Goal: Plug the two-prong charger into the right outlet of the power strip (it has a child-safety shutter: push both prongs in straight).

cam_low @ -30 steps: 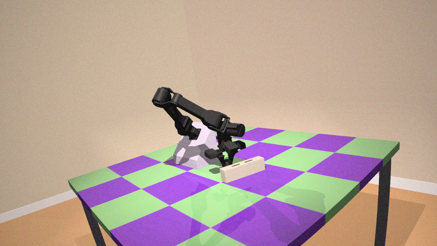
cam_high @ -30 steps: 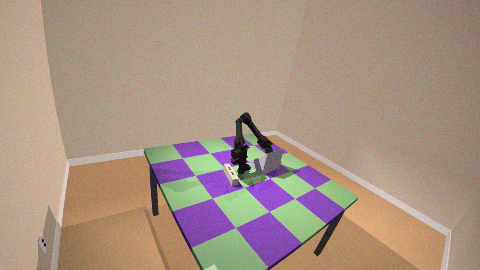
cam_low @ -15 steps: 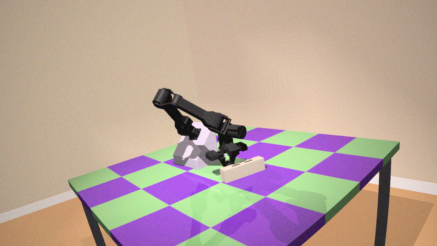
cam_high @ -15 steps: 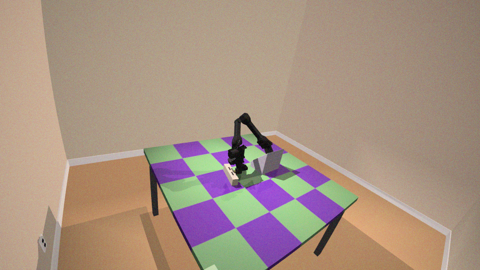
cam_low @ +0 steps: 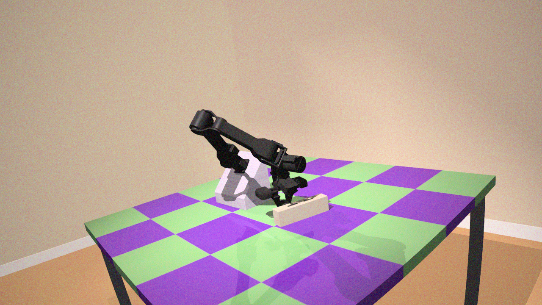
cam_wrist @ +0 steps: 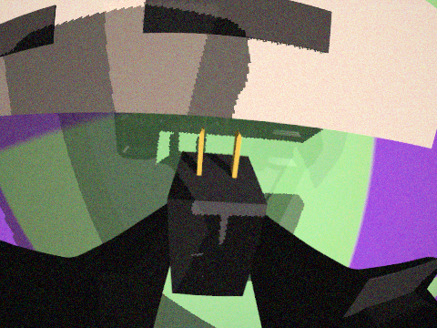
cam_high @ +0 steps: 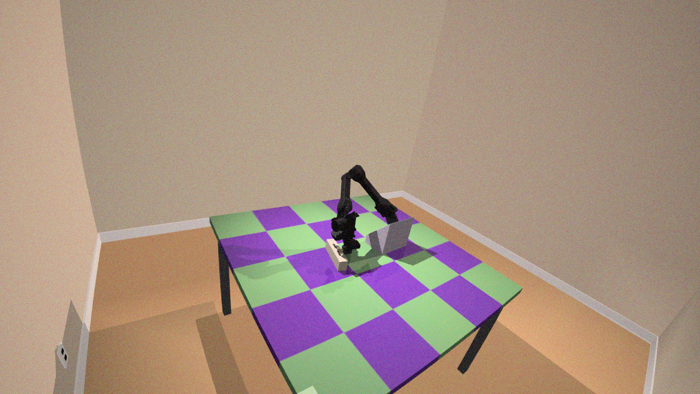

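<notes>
My gripper tip is now 2 cm short of the black two-prong charger, 1 cm to the left of it and 1 cm below it.
</notes>
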